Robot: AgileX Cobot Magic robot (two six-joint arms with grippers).
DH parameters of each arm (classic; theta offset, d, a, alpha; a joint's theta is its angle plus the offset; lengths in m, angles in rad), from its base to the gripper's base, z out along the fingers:
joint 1: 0 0.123 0 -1.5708
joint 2: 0.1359 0 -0.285 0
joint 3: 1.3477 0 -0.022 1.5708
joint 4: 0 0.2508 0 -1.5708
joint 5: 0 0 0.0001 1.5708
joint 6: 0 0.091 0 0
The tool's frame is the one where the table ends.
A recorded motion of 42 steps. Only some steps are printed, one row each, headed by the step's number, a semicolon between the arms.
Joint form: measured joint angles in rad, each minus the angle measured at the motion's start. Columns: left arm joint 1, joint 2, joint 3, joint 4, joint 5, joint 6; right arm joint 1, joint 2, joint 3, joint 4, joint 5, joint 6.
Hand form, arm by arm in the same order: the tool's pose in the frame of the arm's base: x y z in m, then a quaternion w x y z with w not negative. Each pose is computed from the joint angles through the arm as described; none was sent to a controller.
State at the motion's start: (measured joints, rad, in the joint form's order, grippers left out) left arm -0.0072 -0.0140 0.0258 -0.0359 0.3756 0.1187; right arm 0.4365 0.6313 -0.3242 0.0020 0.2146 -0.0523
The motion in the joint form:
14: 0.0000 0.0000 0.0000 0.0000 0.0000 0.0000; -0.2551 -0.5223 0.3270 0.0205 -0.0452 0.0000
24: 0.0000 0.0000 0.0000 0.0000 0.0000 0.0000; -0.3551 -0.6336 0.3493 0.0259 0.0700 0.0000
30: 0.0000 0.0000 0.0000 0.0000 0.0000 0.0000; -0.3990 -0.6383 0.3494 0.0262 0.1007 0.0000
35: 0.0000 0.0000 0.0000 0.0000 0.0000 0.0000; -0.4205 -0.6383 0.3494 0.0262 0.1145 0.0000
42: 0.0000 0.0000 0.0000 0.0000 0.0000 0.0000; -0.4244 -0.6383 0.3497 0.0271 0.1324 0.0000
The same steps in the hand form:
14: 0.0524 -0.0016 0.1715 0.59325 0.04111 0.80377 0.01787; 0.0629 0.0119 0.1903 0.63339 -0.08272 0.76781 0.04947
24: 0.0524 -0.0016 0.1715 0.59325 0.04111 0.80377 0.01787; 0.0549 0.0052 0.1791 0.62484 -0.04415 0.77924 0.02052
30: 0.0524 -0.0016 0.1715 0.59325 0.04111 0.80377 0.01787; 0.0542 0.0028 0.1766 0.61490 -0.02752 0.78809 0.00714
35: 0.0524 -0.0016 0.1715 0.59325 0.04111 0.80377 0.01787; 0.0539 0.0017 0.1754 0.60949 -0.01927 0.79256 0.00068
42: 0.0524 -0.0016 0.1715 0.59325 0.04111 0.80377 0.01787; 0.0535 0.0015 0.1737 0.60225 -0.01776 0.79811 0.00008

